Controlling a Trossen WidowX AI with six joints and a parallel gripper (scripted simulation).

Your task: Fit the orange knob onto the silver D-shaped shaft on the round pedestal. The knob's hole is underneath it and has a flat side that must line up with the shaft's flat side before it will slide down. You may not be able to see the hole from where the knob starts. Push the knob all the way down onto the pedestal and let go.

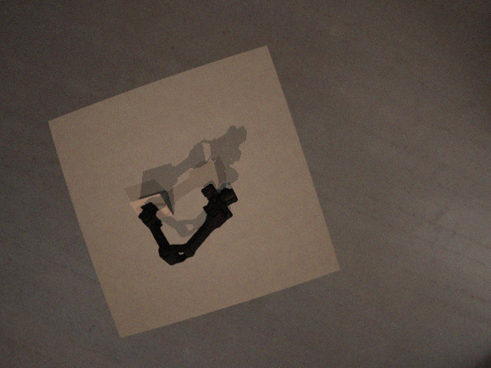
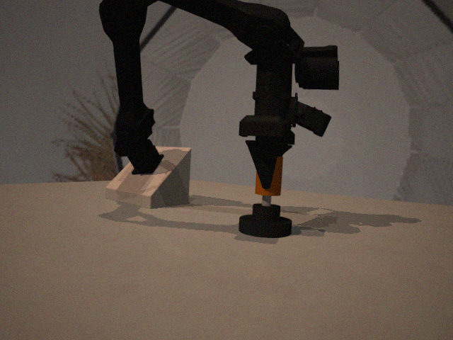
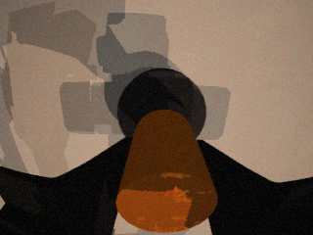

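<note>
My gripper tip is now 30 mm below the orange knob. Round my gripper tip: black round pedestal (40 mm below).
</note>
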